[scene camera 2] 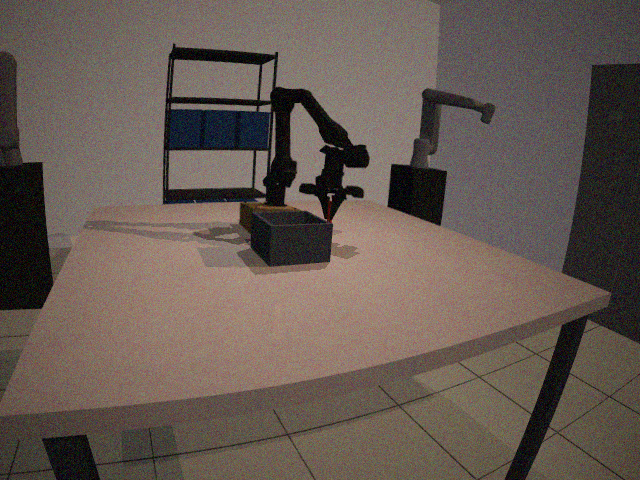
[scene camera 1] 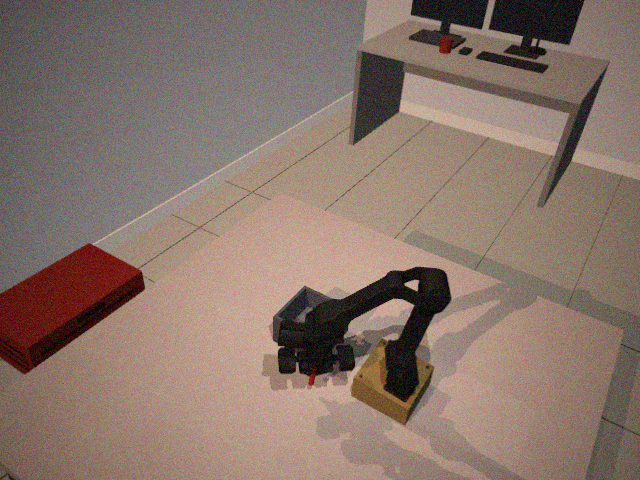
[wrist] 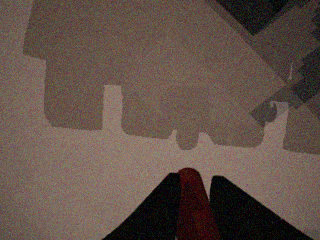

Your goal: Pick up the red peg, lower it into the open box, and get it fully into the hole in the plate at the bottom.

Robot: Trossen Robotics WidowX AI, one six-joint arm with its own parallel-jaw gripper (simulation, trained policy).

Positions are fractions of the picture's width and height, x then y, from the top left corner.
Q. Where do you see a box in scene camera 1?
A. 0.48, 0.62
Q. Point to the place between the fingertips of my gripper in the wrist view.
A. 0.61, 0.77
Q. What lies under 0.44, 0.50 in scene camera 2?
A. A box.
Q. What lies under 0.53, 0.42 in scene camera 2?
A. My gripper.
